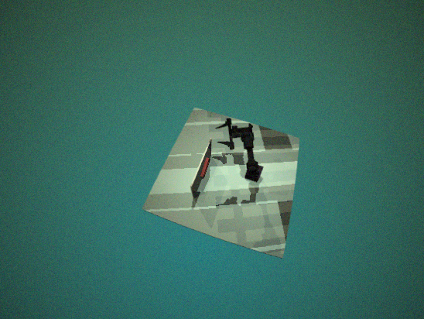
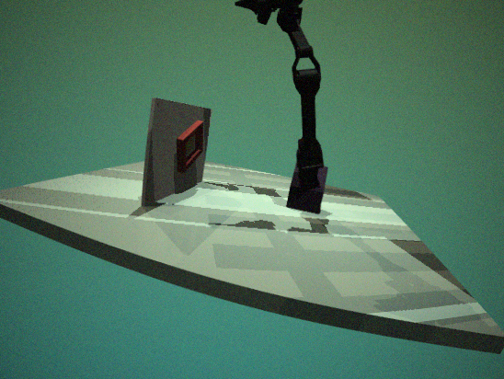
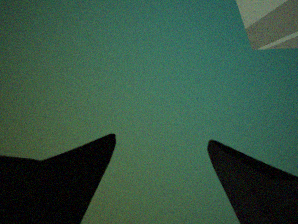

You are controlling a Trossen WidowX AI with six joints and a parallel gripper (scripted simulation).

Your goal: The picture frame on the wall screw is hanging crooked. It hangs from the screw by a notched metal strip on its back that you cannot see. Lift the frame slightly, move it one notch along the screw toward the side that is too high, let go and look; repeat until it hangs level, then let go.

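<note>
Now: gripper tip 80 mm short of the red picture frame, 20 mm to the left of it and 530 mm above it. Also, from my gripper tip: grey wall panel (90 mm ahead, 10 mm to the right, 540 mm below).
</note>
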